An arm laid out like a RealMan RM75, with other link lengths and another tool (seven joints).
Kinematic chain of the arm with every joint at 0, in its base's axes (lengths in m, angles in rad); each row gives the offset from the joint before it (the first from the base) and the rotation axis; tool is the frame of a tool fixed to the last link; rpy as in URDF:
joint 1: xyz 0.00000 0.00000 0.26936 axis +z
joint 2: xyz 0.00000 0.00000 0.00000 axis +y
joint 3: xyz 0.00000 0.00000 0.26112 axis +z
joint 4: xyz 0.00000 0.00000 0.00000 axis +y
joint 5: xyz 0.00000 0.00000 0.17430 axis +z
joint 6: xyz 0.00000 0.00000 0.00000 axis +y
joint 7: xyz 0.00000 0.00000 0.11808 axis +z
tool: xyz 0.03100 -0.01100 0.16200 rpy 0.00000 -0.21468 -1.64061
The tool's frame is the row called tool.
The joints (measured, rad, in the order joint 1, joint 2, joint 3, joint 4, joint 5, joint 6, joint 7), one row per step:
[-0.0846 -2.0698 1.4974 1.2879 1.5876 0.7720 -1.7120]
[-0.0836 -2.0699 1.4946 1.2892 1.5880 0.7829 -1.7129]
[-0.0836 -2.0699 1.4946 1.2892 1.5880 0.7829 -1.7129]
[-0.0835 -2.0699 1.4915 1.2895 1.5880 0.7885 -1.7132]
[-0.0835 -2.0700 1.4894 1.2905 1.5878 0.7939 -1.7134]
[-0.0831 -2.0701 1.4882 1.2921 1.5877 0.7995 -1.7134]
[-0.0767 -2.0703 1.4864 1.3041 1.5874 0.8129 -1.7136]
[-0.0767 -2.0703 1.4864 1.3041 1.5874 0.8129 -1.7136]
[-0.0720 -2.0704 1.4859 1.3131 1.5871 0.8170 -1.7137]
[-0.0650 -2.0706 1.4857 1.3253 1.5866 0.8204 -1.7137]
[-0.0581 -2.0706 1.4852 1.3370 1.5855 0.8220 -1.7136]
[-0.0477 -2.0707 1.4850 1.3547 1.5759 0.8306 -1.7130]
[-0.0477 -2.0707 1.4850 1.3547 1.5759 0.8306 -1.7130]
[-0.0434 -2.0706 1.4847 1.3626 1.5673 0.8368 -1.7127]
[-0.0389 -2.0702 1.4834 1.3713 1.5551 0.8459 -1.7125]
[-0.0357 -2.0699 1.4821 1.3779 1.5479 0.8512 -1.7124]
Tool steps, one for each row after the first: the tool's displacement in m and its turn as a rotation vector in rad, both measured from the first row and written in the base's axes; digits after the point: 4 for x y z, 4 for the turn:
[0.0010 -0.0015 -0.0007 -0.0066 -0.0028 -0.0033]
[0.0010 -0.0015 -0.0007 -0.0066 -0.0028 -0.0033]
[0.0012 -0.0020 -0.0006 -0.0086 -0.0044 -0.0043]
[0.0020 -0.0025 -0.0006 -0.0109 -0.0060 -0.0066]
[0.0029 -0.0033 -0.0009 -0.0139 -0.0074 -0.0096]
[0.0059 -0.0060 -0.0003 -0.0181 -0.0103 -0.0189]
[0.0059 -0.0060 -0.0003 -0.0181 -0.0103 -0.0189]
[0.0075 -0.0071 0.0008 -0.0169 -0.0111 -0.0237]
[0.0092 -0.0083 0.0025 -0.0137 -0.0117 -0.0289]
[0.0106 -0.0093 0.0047 -0.0088 -0.0123 -0.0328]
[0.0149 -0.0116 0.0077 -0.0055 -0.0218 -0.0420]
[0.0149 -0.0116 0.0077 -0.0055 -0.0218 -0.0420]
[0.0178 -0.0129 0.0092 -0.0050 -0.0305 -0.0474]
[0.0216 -0.0145 0.0113 -0.0050 -0.0429 -0.0543]
[0.0240 -0.0154 0.0130 -0.0038 -0.0500 -0.0589]

